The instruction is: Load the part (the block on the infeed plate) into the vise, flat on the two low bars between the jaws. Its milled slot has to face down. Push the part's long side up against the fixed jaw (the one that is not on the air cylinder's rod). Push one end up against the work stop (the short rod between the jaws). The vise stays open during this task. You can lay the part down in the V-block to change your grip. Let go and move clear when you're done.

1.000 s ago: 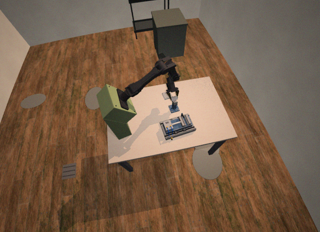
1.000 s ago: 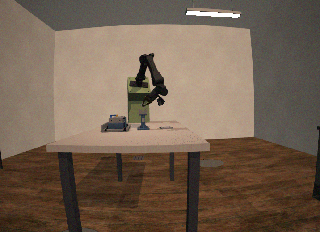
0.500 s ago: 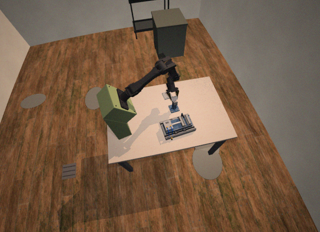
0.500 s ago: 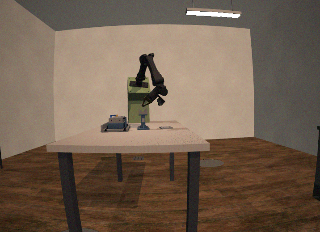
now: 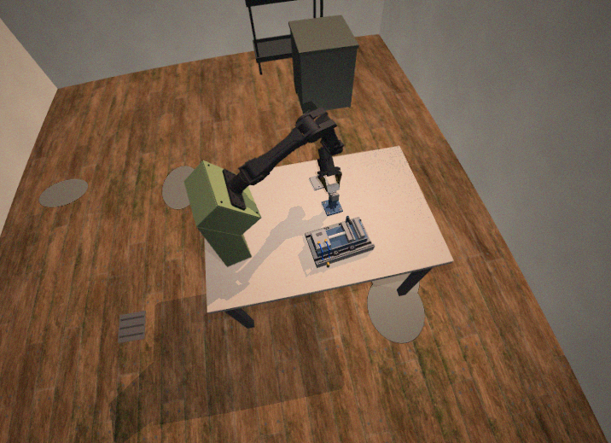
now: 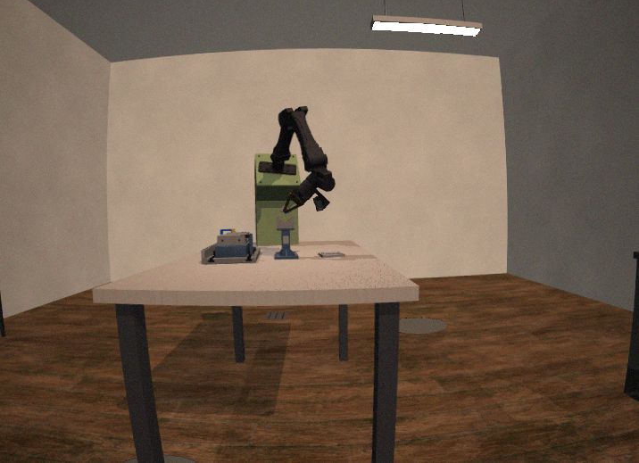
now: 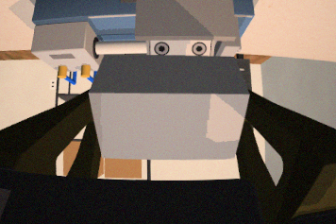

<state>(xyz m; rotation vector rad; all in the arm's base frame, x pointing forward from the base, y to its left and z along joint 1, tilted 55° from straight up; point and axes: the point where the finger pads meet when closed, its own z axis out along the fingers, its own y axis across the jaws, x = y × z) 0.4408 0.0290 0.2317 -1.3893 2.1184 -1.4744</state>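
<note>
The part is right at my hand. From my hand the other things lie so: moving jaw: 200 mm to the right, 100 mm below, 20 mm ahead; dark work stop rod: 150 mm to the right, 90 mm below, 50 mm ahead; grey jaw: 190 mm to the right, 100 mm below, 80 mm ahead.
</note>
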